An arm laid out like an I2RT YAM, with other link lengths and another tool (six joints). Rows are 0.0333 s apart.
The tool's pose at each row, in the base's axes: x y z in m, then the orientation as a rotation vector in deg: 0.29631 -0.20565 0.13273 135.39 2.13 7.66; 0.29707 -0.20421 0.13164 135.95 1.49 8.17; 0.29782 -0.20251 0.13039 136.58 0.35 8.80; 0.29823 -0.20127 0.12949 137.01 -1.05 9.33; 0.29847 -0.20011 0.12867 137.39 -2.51 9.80; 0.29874 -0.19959 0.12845 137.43 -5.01 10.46; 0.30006 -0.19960 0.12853 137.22 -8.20 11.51; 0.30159 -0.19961 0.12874 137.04 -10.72 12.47; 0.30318 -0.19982 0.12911 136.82 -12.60 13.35; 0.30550 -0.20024 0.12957 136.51 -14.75 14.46; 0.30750 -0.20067 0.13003 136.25 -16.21 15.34; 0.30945 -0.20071 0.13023 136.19 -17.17 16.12
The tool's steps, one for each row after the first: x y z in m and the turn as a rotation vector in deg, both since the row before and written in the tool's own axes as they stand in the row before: 0.00076 -0.00180 -0.00015 0.54 0.16 0.64; 0.00073 -0.00211 -0.00019 0.60 0.10 1.04; 0.00037 -0.00154 -0.00015 0.39 -0.04 1.18; 0.00018 -0.00142 -0.00016 0.35 -0.09 1.20; 0.00025 -0.00055 -0.00016 0.00 -0.23 2.00; 0.00132 -0.00009 0.00009 -0.19 -0.12 2.60; 0.00154 -0.00010 0.00001 -0.11 0.00 2.09; 0.00164 0.00009 0.00004 -0.12 0.12 1.61; 0.00239 0.00009 0.00020 -0.15 0.22 1.87; 0.00209 0.00010 0.00018 -0.11 0.24 1.31; 0.00192 -0.00038 0.00010 0.08 0.28 0.92
